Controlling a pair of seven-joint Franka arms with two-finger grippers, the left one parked.
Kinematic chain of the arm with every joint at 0, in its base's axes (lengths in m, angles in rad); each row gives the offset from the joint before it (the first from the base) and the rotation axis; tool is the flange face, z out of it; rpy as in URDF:
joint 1: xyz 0 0 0.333 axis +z
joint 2: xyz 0 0 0 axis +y
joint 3: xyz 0 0 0.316 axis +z
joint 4: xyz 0.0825 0 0 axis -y
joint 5: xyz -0.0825 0 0.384 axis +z
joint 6: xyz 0 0 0 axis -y
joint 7: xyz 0.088 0 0 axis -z
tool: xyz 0 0 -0.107 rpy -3.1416 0 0
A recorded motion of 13 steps. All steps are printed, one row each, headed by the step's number.
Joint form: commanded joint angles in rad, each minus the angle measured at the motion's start. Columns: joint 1, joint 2, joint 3, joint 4, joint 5, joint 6, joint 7.
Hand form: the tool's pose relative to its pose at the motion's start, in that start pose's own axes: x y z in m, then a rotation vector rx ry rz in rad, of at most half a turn. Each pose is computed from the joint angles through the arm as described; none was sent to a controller.
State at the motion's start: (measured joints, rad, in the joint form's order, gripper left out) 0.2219 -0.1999 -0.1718 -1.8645 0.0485 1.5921 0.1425
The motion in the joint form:
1: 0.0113 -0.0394 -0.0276 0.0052 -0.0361 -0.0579 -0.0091
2: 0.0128 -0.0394 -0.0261 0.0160 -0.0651 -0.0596 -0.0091
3: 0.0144 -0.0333 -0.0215 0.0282 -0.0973 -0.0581 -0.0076
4: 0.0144 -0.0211 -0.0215 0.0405 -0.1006 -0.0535 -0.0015
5: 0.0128 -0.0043 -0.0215 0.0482 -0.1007 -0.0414 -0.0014
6: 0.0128 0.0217 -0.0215 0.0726 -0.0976 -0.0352 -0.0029
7: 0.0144 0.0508 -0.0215 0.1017 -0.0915 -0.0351 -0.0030
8: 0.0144 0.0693 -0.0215 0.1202 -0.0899 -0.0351 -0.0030
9: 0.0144 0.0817 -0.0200 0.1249 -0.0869 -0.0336 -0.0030
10: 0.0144 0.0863 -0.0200 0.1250 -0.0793 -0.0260 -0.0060
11: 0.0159 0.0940 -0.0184 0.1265 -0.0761 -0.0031 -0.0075
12: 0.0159 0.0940 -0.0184 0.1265 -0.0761 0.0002 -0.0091
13: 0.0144 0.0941 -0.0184 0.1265 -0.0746 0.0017 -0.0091
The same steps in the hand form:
1: -0.0156 0.0156 -0.0155 -0.0237 -0.0109 0.0028
2: -0.0154 0.0171 -0.0204 -0.0518 0.0019 0.0007
3: -0.0132 0.0169 -0.0237 -0.0853 0.0143 -0.0023
4: -0.0089 0.0162 -0.0244 -0.0900 0.0202 0.0044
5: -0.0023 0.0156 -0.0216 -0.0926 0.0239 0.0064
6: 0.0064 0.0131 -0.0216 -0.0937 0.0291 0.0058
7: 0.0153 0.0093 -0.0216 -0.0931 0.0296 0.0052
8: 0.0211 0.0077 -0.0214 -0.0949 0.0302 0.0059
9: 0.0249 0.0057 -0.0177 -0.0953 0.0243 0.0048
10: 0.0269 0.0045 -0.0161 -0.0883 0.0263 0.0016
11: 0.0314 0.0015 -0.0150 -0.0846 0.0427 -0.0037
12: 0.0317 0.0015 -0.0153 -0.0842 0.0459 -0.0054
13: 0.0319 0.0021 -0.0154 -0.0825 0.0471 -0.0040

